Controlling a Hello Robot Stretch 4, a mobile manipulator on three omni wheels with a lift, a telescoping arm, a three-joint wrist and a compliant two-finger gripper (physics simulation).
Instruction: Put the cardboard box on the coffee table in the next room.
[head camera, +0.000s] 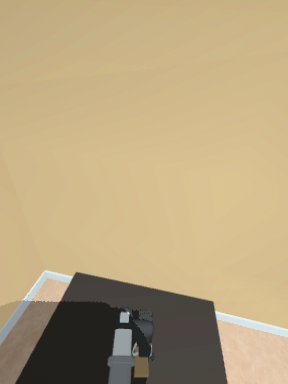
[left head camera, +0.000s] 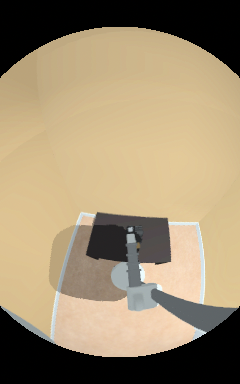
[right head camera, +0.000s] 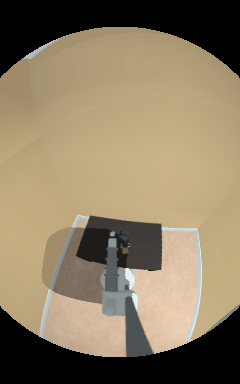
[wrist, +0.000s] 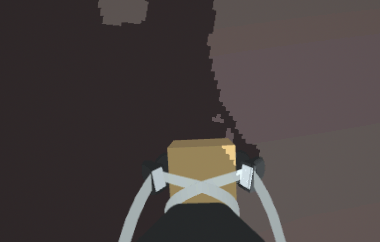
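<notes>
The cardboard box (head camera: 141, 367) (left head camera: 138, 246) (right head camera: 125, 250) (wrist: 200, 162) is small and tan. It sits between the two fingertips of my gripper (head camera: 142, 357) (wrist: 202, 174), which is shut on it. In the wrist view the box is slightly tilted. Box and gripper are over the dark top of the coffee table (head camera: 187, 330) (left head camera: 157, 237) (right head camera: 147, 245) (wrist: 310, 90), with the gripper's shadow close beside the right fingertip. The box's underside is hidden, so I cannot tell whether it touches the table.
A tan wall (head camera: 150, 175) (left head camera: 130, 150) (right head camera: 130, 150) stands behind the table, with a white baseboard (head camera: 250, 324) at its foot. My extended arm (left head camera: 133, 265) (right head camera: 111, 265) reaches over the table's near edge. A pale round thing (left head camera: 119, 276) (right head camera: 128, 276) shows below it, partly hidden.
</notes>
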